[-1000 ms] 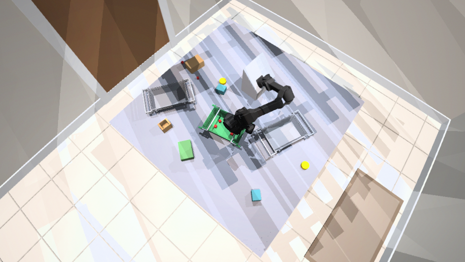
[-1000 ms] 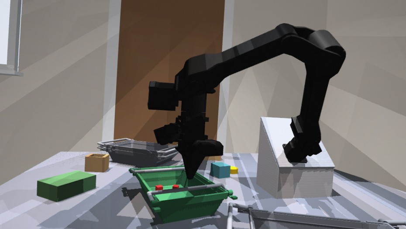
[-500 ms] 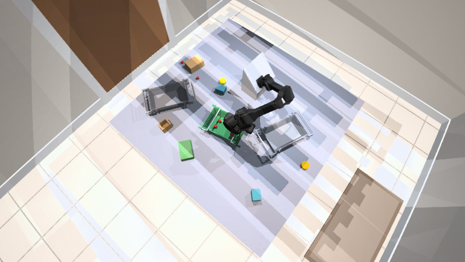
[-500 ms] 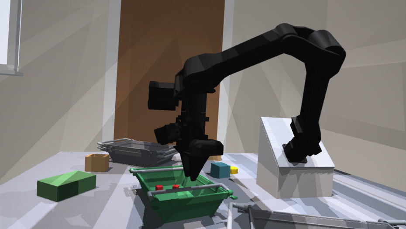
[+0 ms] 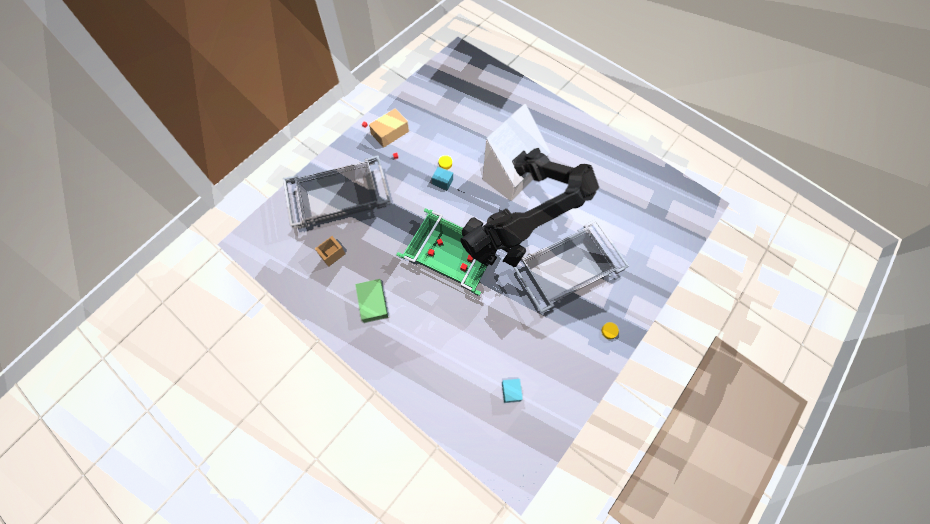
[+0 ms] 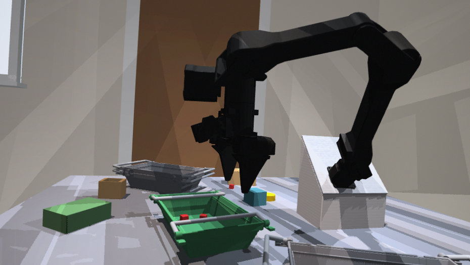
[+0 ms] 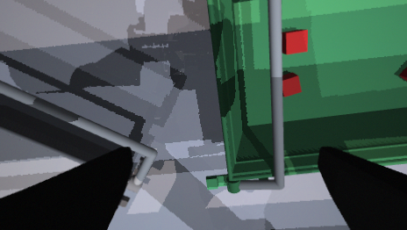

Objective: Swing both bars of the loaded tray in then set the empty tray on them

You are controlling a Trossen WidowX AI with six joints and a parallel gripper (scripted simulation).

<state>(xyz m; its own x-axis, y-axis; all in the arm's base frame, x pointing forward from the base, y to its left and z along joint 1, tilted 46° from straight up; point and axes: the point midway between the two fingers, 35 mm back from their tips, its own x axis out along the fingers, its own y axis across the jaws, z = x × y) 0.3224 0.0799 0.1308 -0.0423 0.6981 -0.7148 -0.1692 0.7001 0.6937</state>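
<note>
The grey tray is 19 cm to the left of my gripper tip, 18 cm behind it and 9 cm below it. Also, from my gripper tip: green block 34 cm ahead, 19 cm to the right, 12 cm below; box 42 cm to the right, 32 cm ahead, 12 cm below; red block 18 cm to the right, 13 cm below, 9 cm ahead.
</note>
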